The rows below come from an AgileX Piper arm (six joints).
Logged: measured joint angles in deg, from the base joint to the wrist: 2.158, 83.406, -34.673, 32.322, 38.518, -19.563; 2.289, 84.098, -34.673, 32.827, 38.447, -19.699; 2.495, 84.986, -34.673, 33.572, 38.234, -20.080; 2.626, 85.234, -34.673, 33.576, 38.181, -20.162; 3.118, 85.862, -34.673, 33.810, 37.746, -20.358; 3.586, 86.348, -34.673, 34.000, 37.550, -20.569; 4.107, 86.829, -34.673, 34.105, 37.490, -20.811; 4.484, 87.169, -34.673, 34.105, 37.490, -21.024
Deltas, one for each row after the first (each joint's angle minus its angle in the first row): 0.131, 0.692, 0.000, 0.505, -0.071, -0.136; 0.337, 1.580, 0.000, 1.250, -0.284, -0.517; 0.468, 1.828, 0.000, 1.254, -0.337, -0.599; 0.960, 2.456, 0.000, 1.488, -0.772, -0.795; 1.428, 2.942, 0.000, 1.678, -0.968, -1.006; 1.949, 3.423, 0.000, 1.783, -1.028, -1.248; 2.326, 3.763, 0.000, 1.783, -1.028, -1.461
